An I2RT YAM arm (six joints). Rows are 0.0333 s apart.
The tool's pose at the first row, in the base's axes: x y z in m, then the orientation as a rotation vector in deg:
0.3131, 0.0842, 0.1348, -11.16, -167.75, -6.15
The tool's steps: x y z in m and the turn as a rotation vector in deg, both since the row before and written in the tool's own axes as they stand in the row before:
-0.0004, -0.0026, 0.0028, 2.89, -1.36, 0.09
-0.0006, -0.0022, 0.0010, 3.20, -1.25, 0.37
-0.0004, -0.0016, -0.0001, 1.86, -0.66, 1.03
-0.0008, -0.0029, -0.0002, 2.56, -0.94, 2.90
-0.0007, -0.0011, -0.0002, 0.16, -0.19, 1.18
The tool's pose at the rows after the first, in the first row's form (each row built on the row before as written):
0.3126, 0.0818, 0.1318, -10.99, -169.03, -1.78
0.3127, 0.0796, 0.1307, -11.17, -170.04, 3.13
0.3129, 0.0780, 0.1308, -12.48, -170.43, 6.10
0.3133, 0.0750, 0.1311, -16.51, -170.74, 10.39
0.3138, 0.0738, 0.1314, -18.26, -170.78, 10.80

